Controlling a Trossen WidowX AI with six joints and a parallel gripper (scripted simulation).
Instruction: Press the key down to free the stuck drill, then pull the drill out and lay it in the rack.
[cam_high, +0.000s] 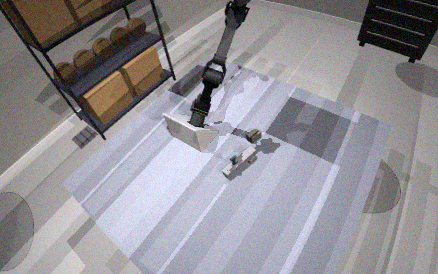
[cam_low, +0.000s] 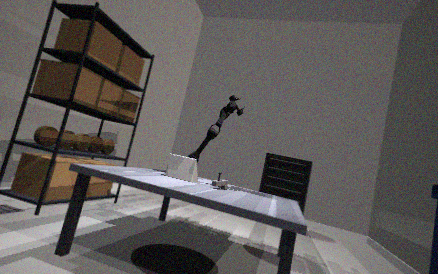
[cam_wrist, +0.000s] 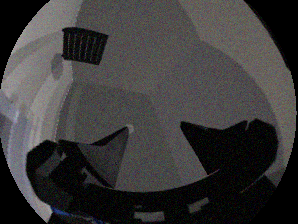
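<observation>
Right now my gripper tip is 9 cm short of the dark key, 42 cm to the left of it and 69 cm above it. Round my gripper tip: thin orange drill: 10 cm ahead, 37 cm to the right, 72 cm below; then light grey block: 10 cm ahead, 39 cm to the right, 73 cm below.
</observation>
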